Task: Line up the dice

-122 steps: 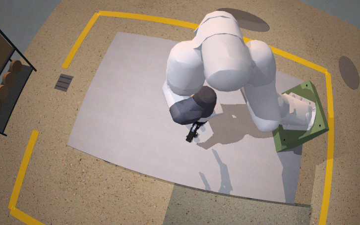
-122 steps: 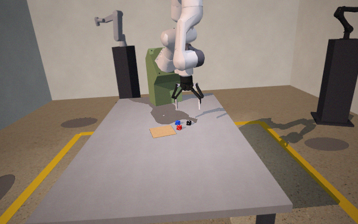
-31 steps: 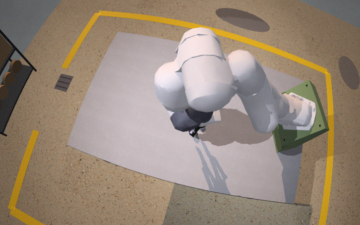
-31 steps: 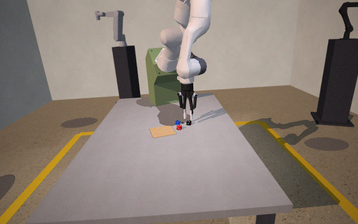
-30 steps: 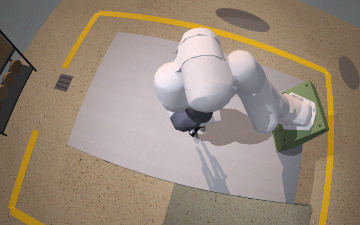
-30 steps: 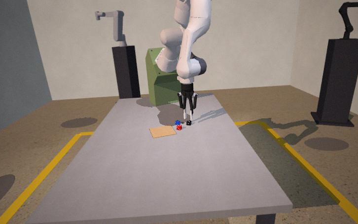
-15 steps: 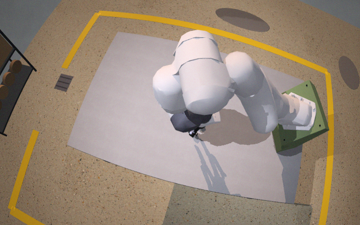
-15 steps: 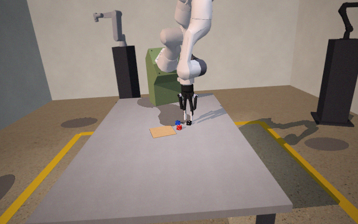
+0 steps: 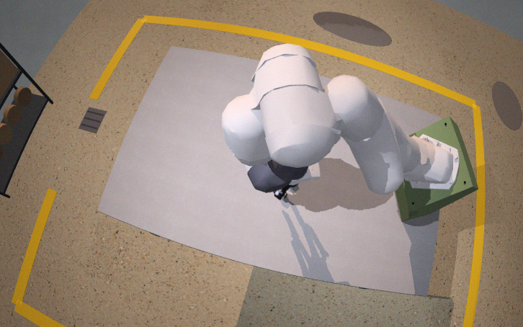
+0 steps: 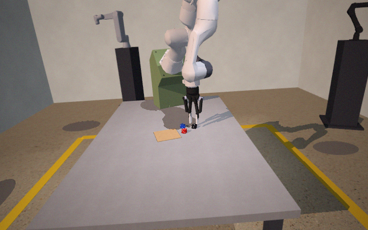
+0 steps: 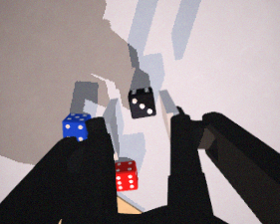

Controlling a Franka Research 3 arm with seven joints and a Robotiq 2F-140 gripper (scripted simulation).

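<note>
Now: hand 5 cm above the black die. The rest, counted from my hand: red die (8 cm ahead, 5 cm below, 4 cm to the right); then tan mat (14 cm ahead, 13 cm to the right, 6 cm below); then blue die (7 cm to the right, 5 cm below, 1 cm ahead).
</note>
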